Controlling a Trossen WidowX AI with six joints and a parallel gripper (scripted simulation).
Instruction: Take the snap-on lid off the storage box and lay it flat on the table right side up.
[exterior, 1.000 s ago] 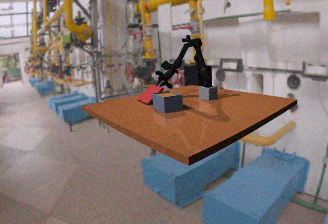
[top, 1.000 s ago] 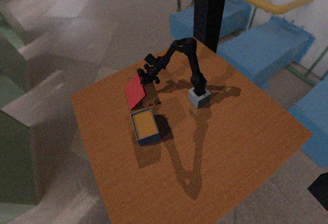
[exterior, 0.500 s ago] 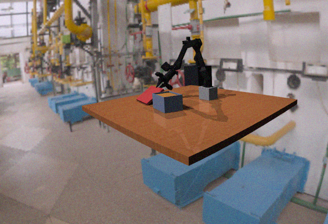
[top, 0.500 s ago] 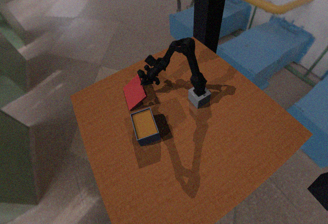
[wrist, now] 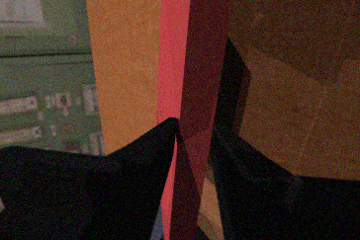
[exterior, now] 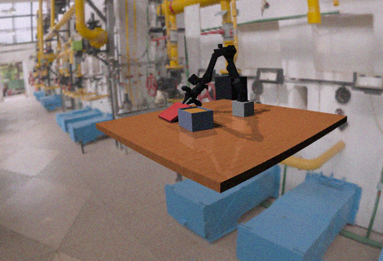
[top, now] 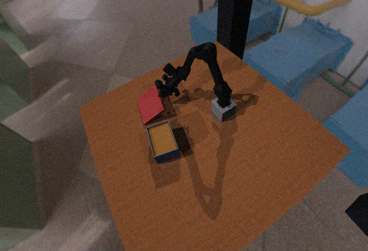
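The red lid lies 70 mm ahead of my gripper tip, 30 mm below it and 10 mm to the right of it. From my gripper tip the other things lie so: storage box 290 mm to the left, 120 mm ahead, 30 mm below.
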